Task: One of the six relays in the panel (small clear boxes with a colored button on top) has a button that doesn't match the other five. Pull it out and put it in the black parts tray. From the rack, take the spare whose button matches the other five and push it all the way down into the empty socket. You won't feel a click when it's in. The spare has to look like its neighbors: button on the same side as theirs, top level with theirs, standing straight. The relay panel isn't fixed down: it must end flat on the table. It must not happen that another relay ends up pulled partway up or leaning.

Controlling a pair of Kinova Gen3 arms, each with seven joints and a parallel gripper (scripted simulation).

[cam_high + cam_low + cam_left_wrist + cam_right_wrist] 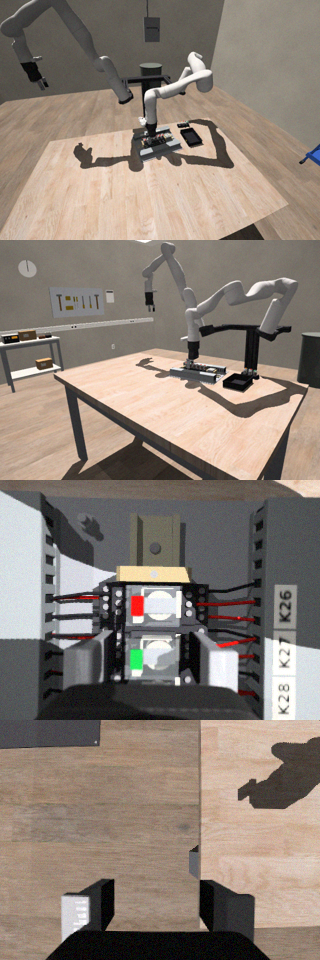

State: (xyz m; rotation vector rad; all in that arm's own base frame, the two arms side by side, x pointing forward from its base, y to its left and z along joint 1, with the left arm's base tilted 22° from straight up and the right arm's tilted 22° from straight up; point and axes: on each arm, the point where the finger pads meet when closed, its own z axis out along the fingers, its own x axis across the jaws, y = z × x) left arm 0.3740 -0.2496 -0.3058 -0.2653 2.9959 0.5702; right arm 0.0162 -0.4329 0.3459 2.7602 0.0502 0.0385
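The relay panel lies 60 mm to the left of my left hand and 30 mm below it. Also, from my left hand: black parts tray: 50 mm ahead, 340 mm to the left, 40 mm below; spare rack: 110 mm behind, 360 mm to the left, 50 mm below.
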